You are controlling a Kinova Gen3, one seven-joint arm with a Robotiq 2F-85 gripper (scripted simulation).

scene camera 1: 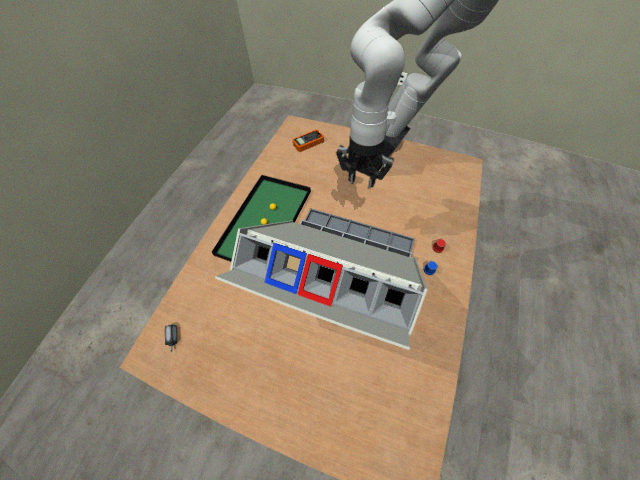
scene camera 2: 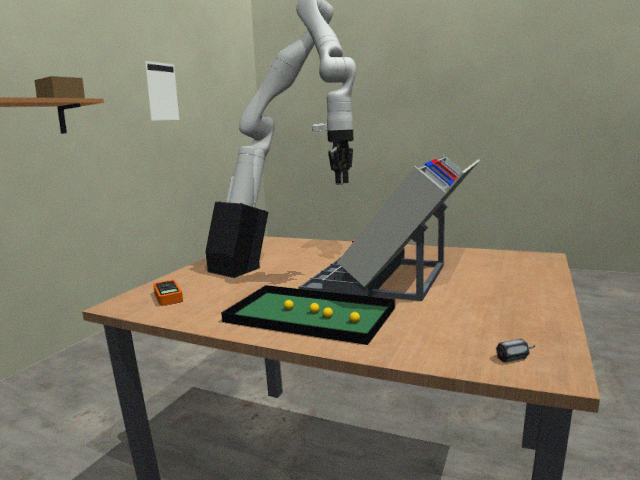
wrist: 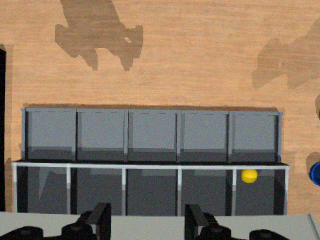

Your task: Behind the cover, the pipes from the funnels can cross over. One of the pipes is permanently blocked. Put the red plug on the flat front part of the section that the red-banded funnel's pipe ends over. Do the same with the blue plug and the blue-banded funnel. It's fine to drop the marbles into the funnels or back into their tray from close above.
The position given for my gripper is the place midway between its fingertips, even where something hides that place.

Note:
In view: my gripper [scene camera 1: 361, 184] and a green tray [scene camera 2: 267, 302].
The green tray also shows in scene camera 1 [scene camera 1: 287, 196]. My gripper is seen too in scene camera 2 [scene camera 2: 342, 183] and in the wrist view [wrist: 147, 220].

